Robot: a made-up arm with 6 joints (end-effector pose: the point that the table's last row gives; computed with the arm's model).
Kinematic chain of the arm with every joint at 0, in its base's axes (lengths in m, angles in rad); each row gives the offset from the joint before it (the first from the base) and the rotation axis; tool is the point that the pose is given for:
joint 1: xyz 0 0 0.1 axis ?
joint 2: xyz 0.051 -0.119 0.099 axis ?
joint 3: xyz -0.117 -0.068 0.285 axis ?
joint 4: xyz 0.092 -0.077 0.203 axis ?
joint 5: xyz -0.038 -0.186 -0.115 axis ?
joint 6: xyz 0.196 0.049 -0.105 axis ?
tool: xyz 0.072 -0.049 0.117
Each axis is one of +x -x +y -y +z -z.
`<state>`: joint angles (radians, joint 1 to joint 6).
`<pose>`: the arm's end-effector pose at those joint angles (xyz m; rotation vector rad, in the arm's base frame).
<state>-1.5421 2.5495 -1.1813 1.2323 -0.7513 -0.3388</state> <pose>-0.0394 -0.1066 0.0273 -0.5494 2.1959 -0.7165</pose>
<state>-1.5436 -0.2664 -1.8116 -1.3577 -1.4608 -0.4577</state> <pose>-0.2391 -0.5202 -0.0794 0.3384 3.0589 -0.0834</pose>
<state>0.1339 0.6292 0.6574 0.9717 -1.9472 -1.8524</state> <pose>0.0694 -0.4490 0.2929 0.6159 1.3471 2.1106</pose>
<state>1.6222 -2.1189 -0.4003 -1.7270 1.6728 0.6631</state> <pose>-0.0509 -0.2088 -0.3146 0.4821 0.7984 -1.6611</pose>
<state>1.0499 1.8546 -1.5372 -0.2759 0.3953 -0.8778</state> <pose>0.1497 -0.2068 0.0437 0.9523 0.8526 1.0554</pose>
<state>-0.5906 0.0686 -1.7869 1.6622 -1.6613 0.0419</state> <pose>-0.3008 -0.3219 0.0428 -0.0069 -1.1628 -2.7164</pose>
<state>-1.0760 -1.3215 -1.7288 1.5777 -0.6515 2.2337</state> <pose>-0.0775 -0.2189 0.0904 -1.1712 1.4190 -0.1009</pose>
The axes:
joint 1: -x
joint 2: +x
joint 3: -y
joint 4: +z
joint 5: -y
joint 6: -z

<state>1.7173 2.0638 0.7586 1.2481 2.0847 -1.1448</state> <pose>-0.1963 -0.4136 0.6492 0.4547 2.7256 -0.8628</pose>
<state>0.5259 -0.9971 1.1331 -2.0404 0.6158 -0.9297</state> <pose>-0.3372 0.2496 0.5185 -1.0933 -1.7811 -0.2646</pose>
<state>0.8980 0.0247 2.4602 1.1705 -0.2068 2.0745</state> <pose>-0.3355 0.2249 0.6229 0.5390 -2.1714 0.3447</pose>
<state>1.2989 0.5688 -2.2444 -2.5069 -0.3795 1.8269</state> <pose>0.0322 0.2510 0.5115 1.1842 1.2349 0.5333</pose>
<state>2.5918 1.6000 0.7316 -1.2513 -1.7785 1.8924</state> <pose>-0.1182 0.2245 0.3094 -0.3520 0.7814 -2.5369</pose>
